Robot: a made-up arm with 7 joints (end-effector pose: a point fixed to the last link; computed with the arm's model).
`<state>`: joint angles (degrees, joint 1 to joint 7).
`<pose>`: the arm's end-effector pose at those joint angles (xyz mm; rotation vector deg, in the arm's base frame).
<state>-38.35 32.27 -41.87 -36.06 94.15 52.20 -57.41</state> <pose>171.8 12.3 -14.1 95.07 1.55 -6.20</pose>
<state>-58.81 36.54 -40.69 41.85 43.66 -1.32 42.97</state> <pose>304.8 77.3 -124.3 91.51 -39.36 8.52</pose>
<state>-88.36 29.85 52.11 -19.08 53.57 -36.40 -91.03</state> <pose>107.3 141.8 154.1 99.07 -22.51 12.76</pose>
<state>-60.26 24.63 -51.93 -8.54 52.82 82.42 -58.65</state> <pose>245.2 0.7 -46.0 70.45 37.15 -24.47</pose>
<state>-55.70 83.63 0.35 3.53 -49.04 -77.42 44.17</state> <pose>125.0 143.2 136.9 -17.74 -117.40 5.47</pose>
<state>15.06 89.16 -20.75 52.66 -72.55 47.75 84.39</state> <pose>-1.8 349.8 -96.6 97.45 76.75 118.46</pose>
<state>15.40 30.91 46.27 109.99 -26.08 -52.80 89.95</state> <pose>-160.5 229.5 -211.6 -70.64 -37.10 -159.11</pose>
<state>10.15 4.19 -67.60 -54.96 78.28 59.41 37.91</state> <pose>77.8 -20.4 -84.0 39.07 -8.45 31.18</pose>
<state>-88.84 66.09 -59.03 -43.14 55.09 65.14 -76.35</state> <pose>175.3 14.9 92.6 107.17 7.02 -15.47</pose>
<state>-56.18 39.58 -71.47 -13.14 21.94 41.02 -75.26</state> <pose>213.5 -23.1 -130.0 85.14 52.01 -97.27</pose>
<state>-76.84 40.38 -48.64 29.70 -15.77 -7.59 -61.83</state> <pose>314.2 19.6 -19.2 58.40 5.47 -85.59</pose>
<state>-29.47 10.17 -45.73 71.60 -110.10 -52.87 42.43</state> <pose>154.3 104.0 -279.9 -29.78 26.99 85.54</pose>
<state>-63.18 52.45 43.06 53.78 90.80 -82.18 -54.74</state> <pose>248.7 200.8 -8.1 110.91 15.80 -57.78</pose>
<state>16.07 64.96 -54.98 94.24 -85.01 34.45 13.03</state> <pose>-131.5 336.8 -98.9 42.42 114.57 96.18</pose>
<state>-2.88 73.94 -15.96 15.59 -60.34 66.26 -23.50</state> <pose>91.5 245.4 -173.2 -8.17 97.70 -1.94</pose>
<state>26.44 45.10 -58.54 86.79 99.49 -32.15 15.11</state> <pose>-209.5 256.8 -159.5 44.83 66.02 -160.06</pose>
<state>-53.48 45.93 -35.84 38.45 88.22 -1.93 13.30</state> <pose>294.0 126.9 -118.6 145.11 -20.41 -16.01</pose>
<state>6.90 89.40 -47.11 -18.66 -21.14 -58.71 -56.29</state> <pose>73.2 107.7 -121.1 17.68 5.86 -122.04</pose>
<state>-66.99 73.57 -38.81 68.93 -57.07 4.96 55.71</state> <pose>235.2 304.7 -14.4 24.13 3.41 95.28</pose>
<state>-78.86 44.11 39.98 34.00 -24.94 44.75 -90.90</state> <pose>278.7 219.8 55.4 -16.61 -28.73 -72.46</pose>
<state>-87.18 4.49 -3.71 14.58 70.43 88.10 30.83</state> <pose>267.6 40.3 63.7 41.99 4.07 85.26</pose>
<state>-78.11 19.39 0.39 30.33 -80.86 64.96 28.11</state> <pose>290.9 -15.2 1.0 -27.97 40.98 -30.94</pose>
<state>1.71 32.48 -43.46 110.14 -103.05 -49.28 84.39</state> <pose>-65.4 285.4 -194.4 66.73 3.68 147.55</pose>
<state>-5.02 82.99 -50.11 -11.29 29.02 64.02 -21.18</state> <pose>117.9 219.6 -151.2 111.21 81.41 -16.32</pose>
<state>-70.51 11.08 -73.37 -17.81 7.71 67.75 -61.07</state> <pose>175.3 -117.5 -83.4 75.88 31.93 -98.41</pose>
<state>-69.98 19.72 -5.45 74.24 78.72 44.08 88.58</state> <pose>307.2 136.9 -112.7 121.21 -42.77 79.69</pose>
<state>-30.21 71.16 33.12 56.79 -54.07 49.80 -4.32</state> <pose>151.3 327.5 -73.4 -33.22 30.56 41.22</pose>
